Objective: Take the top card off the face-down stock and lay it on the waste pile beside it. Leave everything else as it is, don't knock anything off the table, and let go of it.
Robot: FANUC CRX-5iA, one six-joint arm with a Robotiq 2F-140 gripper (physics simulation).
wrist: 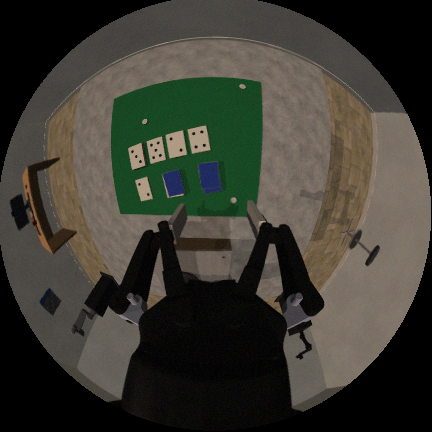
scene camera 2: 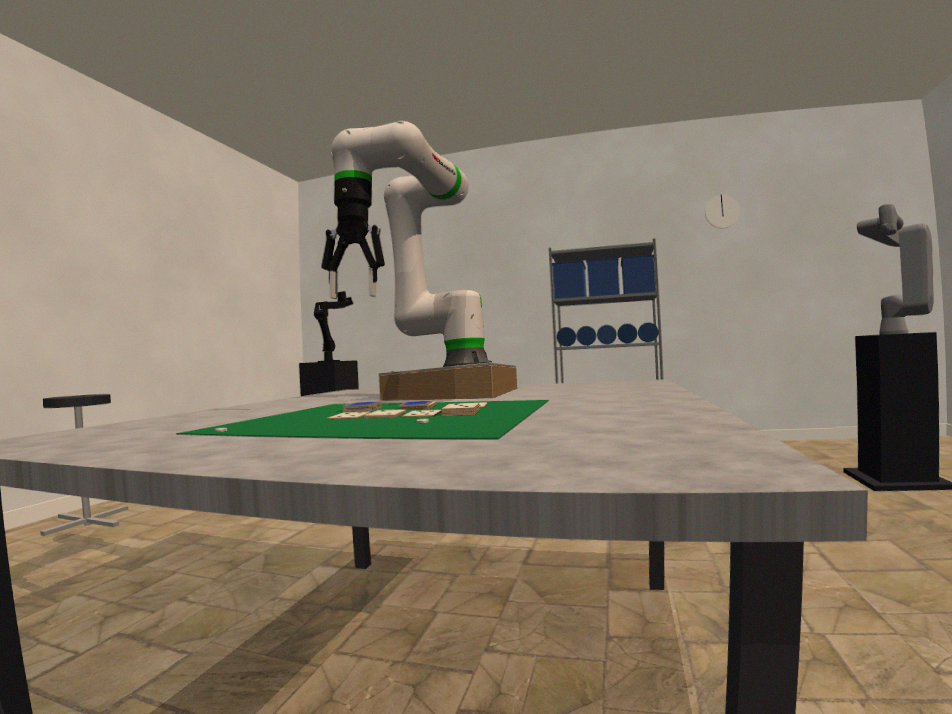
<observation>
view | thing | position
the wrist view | my gripper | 215, 209
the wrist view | green mat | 233, 116
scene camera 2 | my gripper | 352, 297
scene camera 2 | green mat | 497, 418
</observation>
